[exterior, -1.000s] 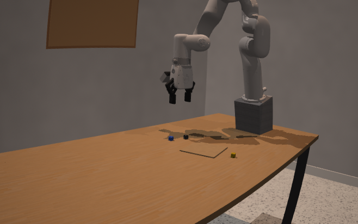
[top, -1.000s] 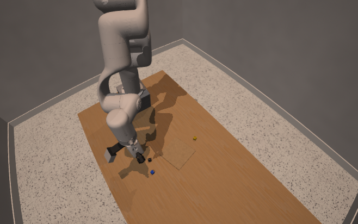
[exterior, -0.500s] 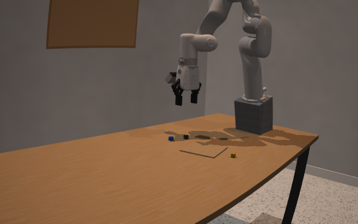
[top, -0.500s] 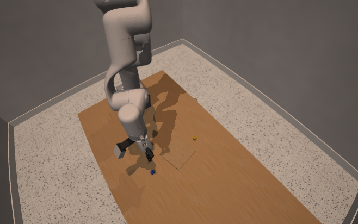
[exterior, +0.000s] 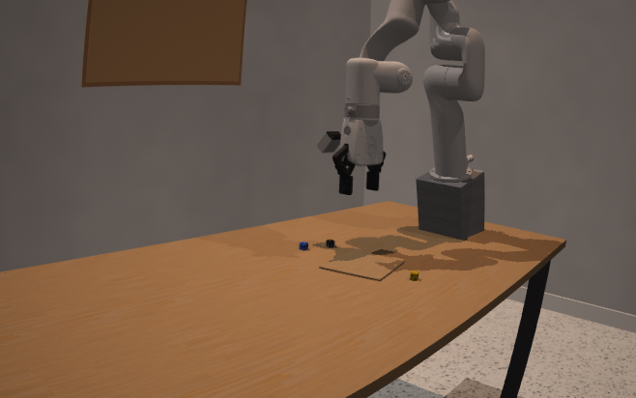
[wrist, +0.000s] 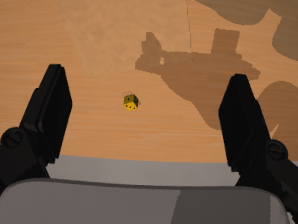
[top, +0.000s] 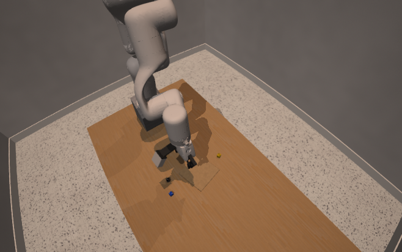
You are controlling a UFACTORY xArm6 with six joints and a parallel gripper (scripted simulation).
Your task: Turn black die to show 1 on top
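Now: hand 180 mm to the right of the yellow die and 150 mm above it. From my hand the other things lie so: tan mat (160 mm below, 50 mm to the left, 20 mm ahead); then black die (150 mm below, 100 mm to the right, 10 mm behind); then blue die (150 mm below, 120 mm to the right, 60 mm ahead).
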